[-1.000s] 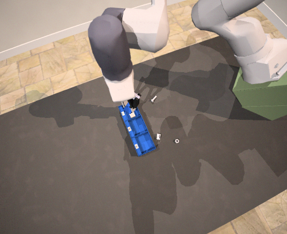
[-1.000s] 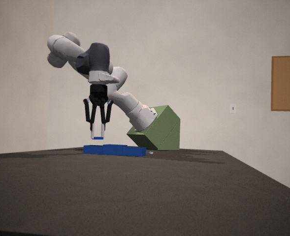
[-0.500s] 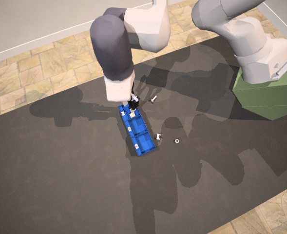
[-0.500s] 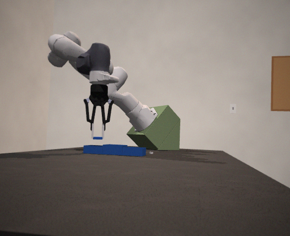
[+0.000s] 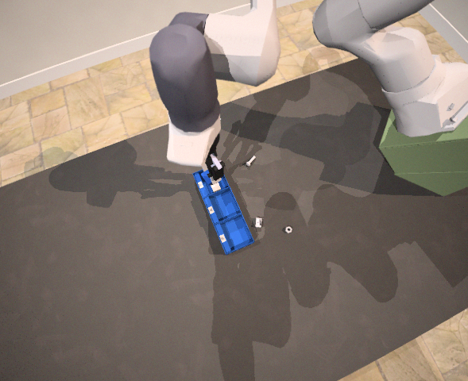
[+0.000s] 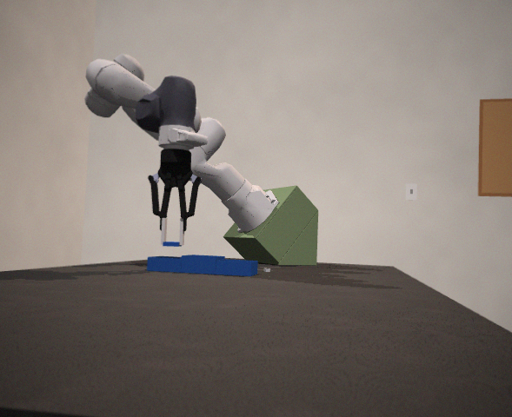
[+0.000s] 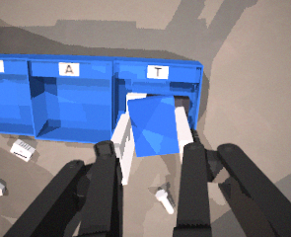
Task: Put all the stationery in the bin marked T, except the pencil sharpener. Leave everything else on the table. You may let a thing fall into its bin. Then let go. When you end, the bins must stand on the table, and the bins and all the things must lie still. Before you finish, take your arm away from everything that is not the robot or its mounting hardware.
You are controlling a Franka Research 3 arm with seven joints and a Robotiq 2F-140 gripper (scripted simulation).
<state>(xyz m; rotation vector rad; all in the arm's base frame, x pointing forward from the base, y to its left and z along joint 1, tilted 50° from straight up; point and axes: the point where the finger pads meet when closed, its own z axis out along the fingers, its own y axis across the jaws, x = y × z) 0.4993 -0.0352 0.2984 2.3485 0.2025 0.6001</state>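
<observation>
The black-and-white block is 80 mm below my hand. Also, from my hand: white bolt: 130 mm behind, 10 mm to the left, 90 mm below; blue bin: 30 mm ahead, 80 mm to the left, 80 mm below; flat blue block: 30 mm below.
</observation>
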